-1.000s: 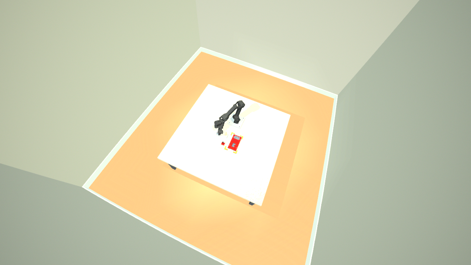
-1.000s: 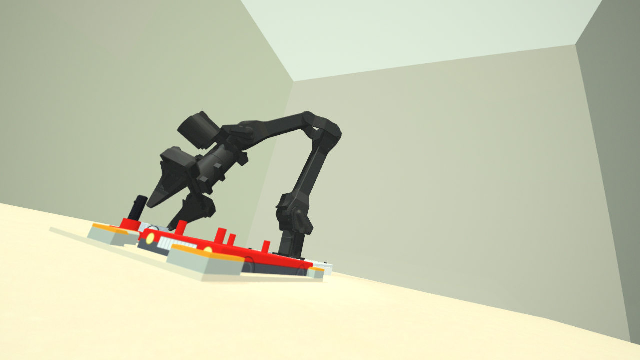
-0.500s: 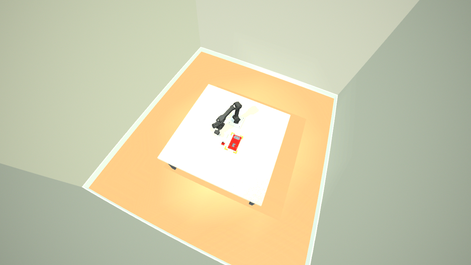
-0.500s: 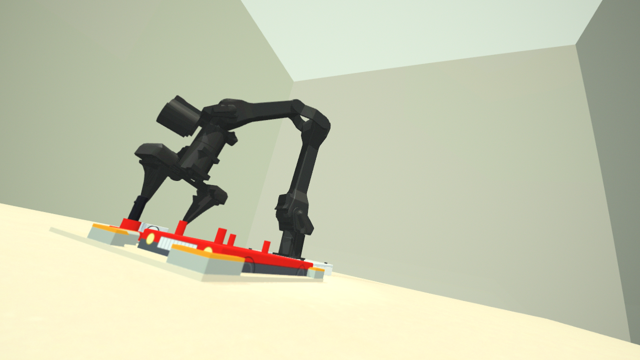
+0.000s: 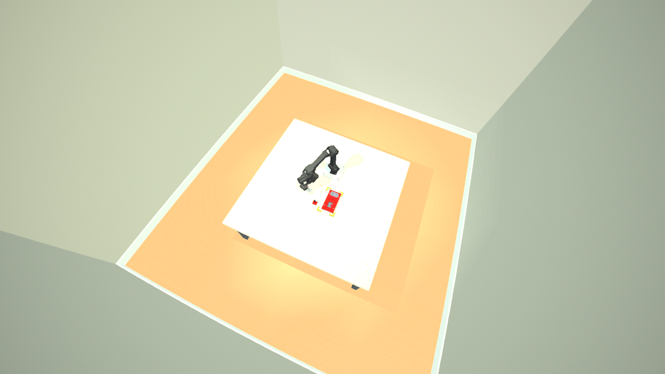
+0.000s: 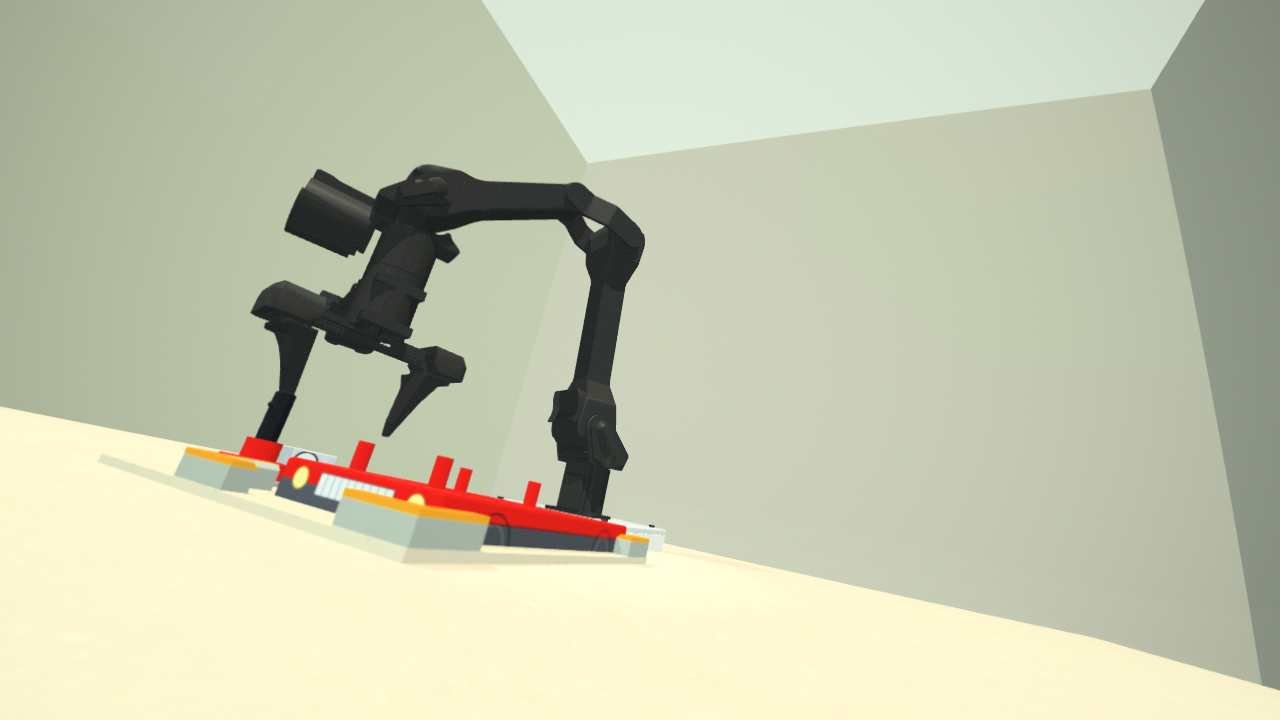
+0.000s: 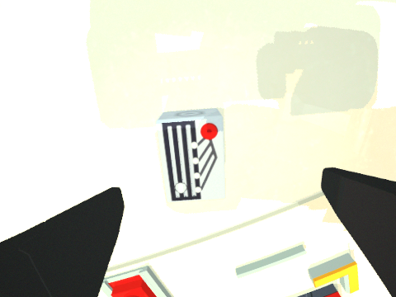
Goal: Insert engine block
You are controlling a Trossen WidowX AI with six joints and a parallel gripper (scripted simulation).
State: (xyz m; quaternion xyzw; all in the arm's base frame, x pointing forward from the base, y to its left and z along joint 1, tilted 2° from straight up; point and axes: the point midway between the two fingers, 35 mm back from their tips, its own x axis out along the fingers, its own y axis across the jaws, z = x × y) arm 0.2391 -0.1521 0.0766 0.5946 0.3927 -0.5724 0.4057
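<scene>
Now: the engine block 20 mm ahead of my gripper tip, 10 mm to the right of it and 50 mm below it.
</scene>
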